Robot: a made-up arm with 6 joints. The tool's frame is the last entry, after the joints.
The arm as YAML. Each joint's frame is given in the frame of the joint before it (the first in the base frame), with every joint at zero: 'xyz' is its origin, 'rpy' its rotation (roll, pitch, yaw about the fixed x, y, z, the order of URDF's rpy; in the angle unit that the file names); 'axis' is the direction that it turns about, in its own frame. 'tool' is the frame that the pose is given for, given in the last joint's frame.
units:
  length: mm
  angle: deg
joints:
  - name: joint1
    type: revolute
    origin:
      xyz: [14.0, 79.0, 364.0]
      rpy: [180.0, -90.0, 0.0]
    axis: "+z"
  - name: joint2
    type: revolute
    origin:
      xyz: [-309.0, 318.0, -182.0]
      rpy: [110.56, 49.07, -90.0]
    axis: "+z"
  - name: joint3
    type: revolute
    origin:
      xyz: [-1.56, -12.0, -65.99]
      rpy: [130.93, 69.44, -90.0]
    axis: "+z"
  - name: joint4
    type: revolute
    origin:
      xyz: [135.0, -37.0, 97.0]
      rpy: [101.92, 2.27, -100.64]
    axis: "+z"
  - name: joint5
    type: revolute
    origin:
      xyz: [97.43, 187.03, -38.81]
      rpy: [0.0, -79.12, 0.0]
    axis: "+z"
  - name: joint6
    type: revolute
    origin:
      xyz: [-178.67, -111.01, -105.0]
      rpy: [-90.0, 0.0, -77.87]
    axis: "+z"
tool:
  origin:
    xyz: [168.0, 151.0, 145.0]
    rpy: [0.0, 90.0, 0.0]
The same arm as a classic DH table. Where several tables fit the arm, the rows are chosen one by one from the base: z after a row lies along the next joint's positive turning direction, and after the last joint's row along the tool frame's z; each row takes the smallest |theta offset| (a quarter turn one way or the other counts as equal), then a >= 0, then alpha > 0; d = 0 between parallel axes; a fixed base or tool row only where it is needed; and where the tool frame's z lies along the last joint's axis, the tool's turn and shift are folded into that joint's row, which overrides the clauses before.
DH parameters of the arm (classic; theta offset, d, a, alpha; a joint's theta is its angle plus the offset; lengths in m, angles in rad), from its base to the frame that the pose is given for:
base (fixed): 1.5708 0.364 0.079 1.5708
joint1: -0.2761 -0.0772 -0.2217 1.803
joint2: 0 0.3271 -0.0103 -1.803
joint3: 0.082 0.061 0.0103 1.7787
joint4: 1.5304 -0.1628 0.187 -1.3809
joint5: 0.2117 -0.2042 -0.071 1.5708
joint6: -1.5708 -0.053 0.151 1.5708
tool (fixed): -1.5708 0.168 0 0

